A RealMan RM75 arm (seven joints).
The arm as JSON. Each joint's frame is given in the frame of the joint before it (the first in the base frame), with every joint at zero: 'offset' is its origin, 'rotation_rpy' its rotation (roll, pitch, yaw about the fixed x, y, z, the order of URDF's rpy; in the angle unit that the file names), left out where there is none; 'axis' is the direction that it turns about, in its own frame. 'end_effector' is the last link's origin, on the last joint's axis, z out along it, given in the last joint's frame.
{
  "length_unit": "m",
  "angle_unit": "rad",
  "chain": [
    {
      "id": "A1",
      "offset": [
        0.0,
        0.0,
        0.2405
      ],
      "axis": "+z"
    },
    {
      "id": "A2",
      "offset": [
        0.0,
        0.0,
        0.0
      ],
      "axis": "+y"
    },
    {
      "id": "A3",
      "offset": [
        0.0,
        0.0,
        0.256
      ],
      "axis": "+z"
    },
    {
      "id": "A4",
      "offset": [
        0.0,
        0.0,
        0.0
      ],
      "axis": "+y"
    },
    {
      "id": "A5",
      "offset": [
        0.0,
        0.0,
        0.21
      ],
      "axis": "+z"
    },
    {
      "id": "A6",
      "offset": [
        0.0,
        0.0,
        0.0
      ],
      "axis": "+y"
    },
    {
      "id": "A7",
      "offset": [
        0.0,
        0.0,
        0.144
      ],
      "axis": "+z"
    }
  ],
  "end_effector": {
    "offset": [
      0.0,
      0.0,
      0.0
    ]
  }
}
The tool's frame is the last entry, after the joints.
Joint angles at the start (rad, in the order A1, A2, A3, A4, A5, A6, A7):
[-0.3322 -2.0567 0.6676 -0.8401 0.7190 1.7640 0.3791]
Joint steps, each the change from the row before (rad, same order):
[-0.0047 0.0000 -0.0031 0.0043 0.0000 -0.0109 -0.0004]
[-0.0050 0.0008 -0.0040 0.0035 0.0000 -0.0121 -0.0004]
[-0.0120 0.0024 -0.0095 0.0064 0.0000 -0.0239 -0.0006]
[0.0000 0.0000 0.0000 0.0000 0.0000 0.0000 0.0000]
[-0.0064 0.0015 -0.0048 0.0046 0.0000 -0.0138 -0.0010]
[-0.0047 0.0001 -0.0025 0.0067 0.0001 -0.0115 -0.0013]
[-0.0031 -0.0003 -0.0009 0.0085 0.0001 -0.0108 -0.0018]
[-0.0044 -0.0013 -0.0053 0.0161 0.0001 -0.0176 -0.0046]
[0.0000 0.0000 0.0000 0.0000 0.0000 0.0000 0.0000]
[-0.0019 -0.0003 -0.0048 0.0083 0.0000 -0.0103 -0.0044]
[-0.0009 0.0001 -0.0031 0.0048 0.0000 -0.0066 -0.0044]
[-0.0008 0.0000 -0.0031 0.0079 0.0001 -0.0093 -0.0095]
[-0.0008 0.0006 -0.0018 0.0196 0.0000 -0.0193 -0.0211]
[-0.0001 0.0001 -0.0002 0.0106 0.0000 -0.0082 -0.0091]
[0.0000 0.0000 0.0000 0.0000 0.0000 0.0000 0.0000]
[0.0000 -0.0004 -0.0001 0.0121 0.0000 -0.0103 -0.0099]
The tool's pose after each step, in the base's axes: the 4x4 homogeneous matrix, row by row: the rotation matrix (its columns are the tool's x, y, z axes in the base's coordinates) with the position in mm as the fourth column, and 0 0 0 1 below. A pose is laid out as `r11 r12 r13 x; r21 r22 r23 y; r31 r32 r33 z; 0 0 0 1`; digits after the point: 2 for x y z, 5 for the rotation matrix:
0.76809 0.63212 -0.10234 -323.61; 0.15115 -0.02368 0.98823 148.70; 0.62225 -0.77451 -0.11373 -69.64; 0 0 0 1
0.76859 0.63133 -0.10339 -324.13; 0.15500 -0.02698 0.98755 151.13; 0.62067 -0.77505 -0.11859 -70.35; 0 0 0 1
0.76984 0.62963 -0.10446 -324.97; 0.16093 -0.03312 0.98641 156.81; 0.61761 -0.77619 -0.12682 -71.45; 0 0 0 1
0.76984 0.62963 -0.10446 -324.97; 0.16093 -0.03312 0.98641 156.81; 0.61761 -0.77619 -0.12682 -71.45; 0 0 0 1
0.77074 0.62844 -0.10497 -325.63; 0.16419 -0.03671 0.98575 160.01; 0.61563 -0.77699 -0.13147 -71.93; 0 0 0 1
0.77222 0.62679 -0.10396 -326.19; 0.16572 -0.04074 0.98533 162.66; 0.61336 -0.77812 -0.13533 -72.46; 0 0 0 1
0.77427 0.62446 -0.10276 -327.02; 0.16687 -0.04481 0.98496 164.89; 0.61046 -0.77977 -0.13890 -72.86; 0 0 0 1
0.77604 0.62235 -0.10215 -328.34; 0.16732 -0.04701 0.98478 169.03; 0.60808 -0.78133 -0.14061 -73.36; 0 0 0 1
0.77604 0.62235 -0.10215 -328.34; 0.16732 -0.04701 0.98478 169.03; 0.60808 -0.78133 -0.14061 -73.36; 0 0 0 1
0.77516 0.62318 -0.10384 -329.23; 0.16875 -0.04584 0.98459 171.28; 0.60882 -0.78074 -0.14070 -73.54; 0 0 0 1
0.77345 0.62502 -0.10553 -329.90; 0.17031 -0.04455 0.98438 172.56; 0.61055 -0.77934 -0.14090 -73.59; 0 0 0 1
0.76970 0.62933 -0.10731 -331.00; 0.17236 -0.04300 0.98409 174.26; 0.61470 -0.77595 -0.14157 -73.61; 0 0 0 1
0.76404 0.63588 -0.10905 -333.97; 0.17567 -0.04241 0.98353 177.63; 0.62079 -0.77062 -0.14411 -73.10; 0 0 0 1
0.76270 0.63752 -0.10891 -335.43; 0.17575 -0.04224 0.98353 179.30; 0.62242 -0.76928 -0.14426 -72.62; 0 0 0 1
0.76270 0.63752 -0.10891 -335.43; 0.17575 -0.04224 0.98353 179.30; 0.62242 -0.76928 -0.14426 -72.62; 0 0 0 1
0.76109 0.63937 -0.10930 -337.02; 0.17694 -0.04254 0.98330 181.07; 0.62405 -0.76772 -0.14551 -72.37; 0 0 0 1

